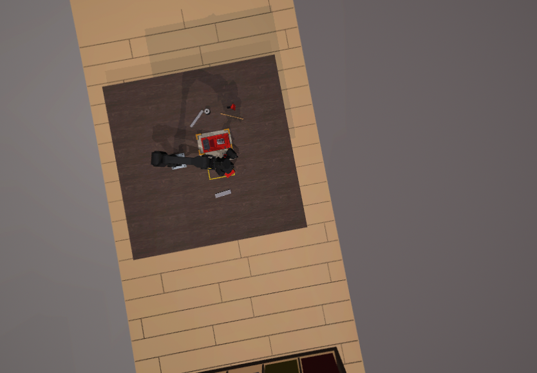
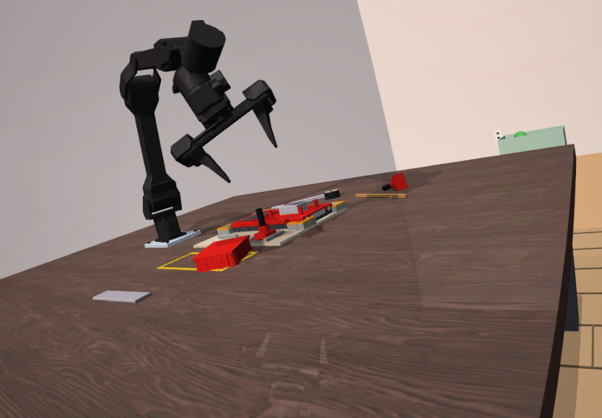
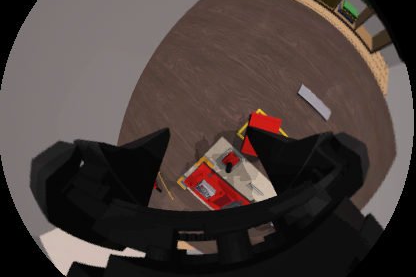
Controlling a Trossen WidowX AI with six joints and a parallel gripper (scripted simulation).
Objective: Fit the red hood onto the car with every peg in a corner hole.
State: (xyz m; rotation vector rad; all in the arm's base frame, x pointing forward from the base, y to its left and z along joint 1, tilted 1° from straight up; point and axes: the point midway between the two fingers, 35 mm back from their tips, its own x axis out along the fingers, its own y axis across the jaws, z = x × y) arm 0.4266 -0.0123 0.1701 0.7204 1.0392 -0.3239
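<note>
The red hood lies 80 mm behind my gripper tip, 50 mm to the right of it and 130 mm below it. From my gripper tip the other things lie so: cream jig plate 160 mm behind, 130 mm to the left, 130 mm below; then wooden stick 50 mm behind, 350 mm to the left, 140 mm below; then grey engine block 120 mm behind, 160 mm to the left, 120 mm below.
</note>
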